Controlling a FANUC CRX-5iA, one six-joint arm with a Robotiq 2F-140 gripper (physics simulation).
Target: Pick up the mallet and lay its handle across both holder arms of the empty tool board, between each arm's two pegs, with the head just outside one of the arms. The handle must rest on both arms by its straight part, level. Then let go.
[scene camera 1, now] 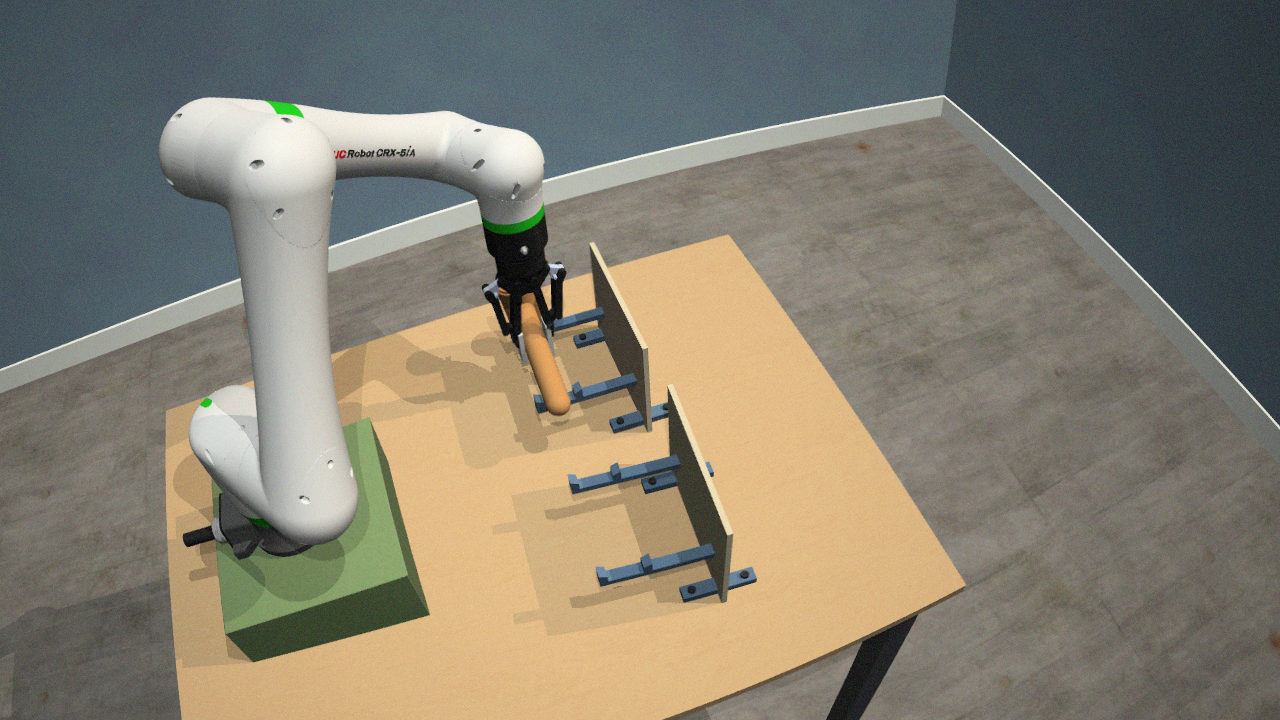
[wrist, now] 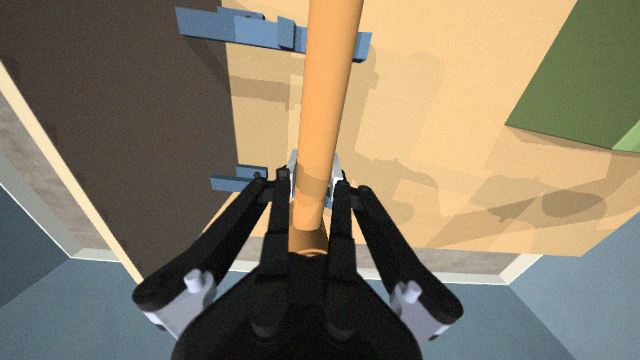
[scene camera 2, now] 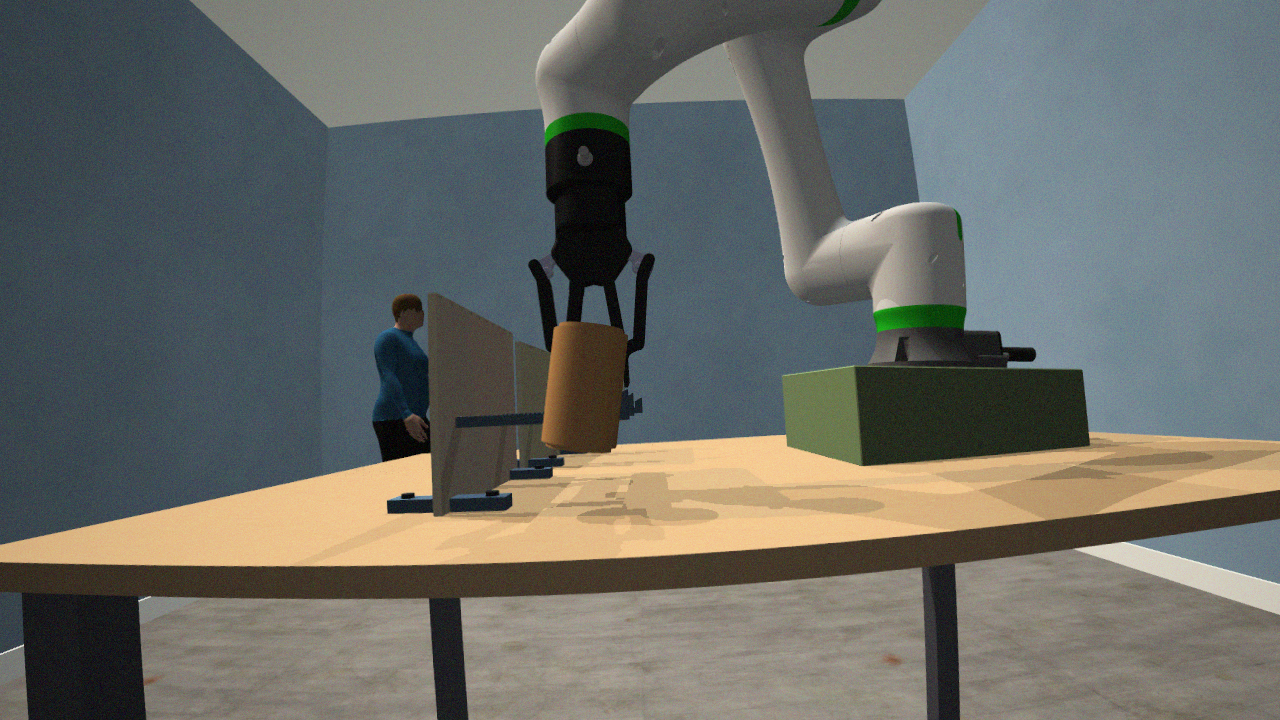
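Seen in the pictures: gripper, fingertip midpoint: (wrist: pixel 314 160); arm's base, link origin: (scene camera 2: pixel 920 372).
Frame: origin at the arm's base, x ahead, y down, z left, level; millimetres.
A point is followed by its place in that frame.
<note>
The orange mallet (scene camera 1: pixel 542 362) {y -13, x 445, z 161 mm} (scene camera 2: pixel 583 385) {y 6, x 439, z 364 mm} (wrist: pixel 327 90) {y -13, x 446, z 149 mm} lies across the blue arms of the first tool board (scene camera 1: pixel 619 331) {y -10, x 577, z 187 mm} (scene camera 2: pixel 471 394) {y 4, x 575, z 243 mm} (wrist: pixel 125 125) {y -47, x 577, z 190 mm}. Its head is just outside that board's far arm and leans slightly in scene camera 2. The handle crosses the other arm (wrist: pixel 260 34) {y 26, x 510, z 117 mm} between its two pegs. My gripper (scene camera 1: pixel 537 345) {y 38, x 446, z 231 mm} (wrist: pixel 314 160) {y 38, x 446, z 231 mm} points down and is shut on the handle near the head; the head hides the fingertips in scene camera 2. The empty tool board (scene camera 1: pixel 702 492) {y -40, x 588, z -166 mm} stands nearer scene camera 1, with its two pegged arms (scene camera 1: pixel 631 471) {y 27, x 520, z -54 mm} (scene camera 1: pixel 660 563) {y 27, x 511, z -216 mm} reaching toward the robot base.
Both boards stand upright on blue feet on the wooden table (scene camera 1: pixel 805 501) {y 110, x 767, z -144 mm} (scene camera 2: pixel 268 532) {y 110, x 692, z 387 mm}. The first board's panel is close beside my gripper. The green base block (scene camera 1: pixel 313 555) {y -4, x 31, z -84 mm} (scene camera 2: pixel 966 416) {y 61, x 16, z 140 mm} carries the arm. A person in blue (scene camera 2: pixel 398 376) stands behind the boards.
</note>
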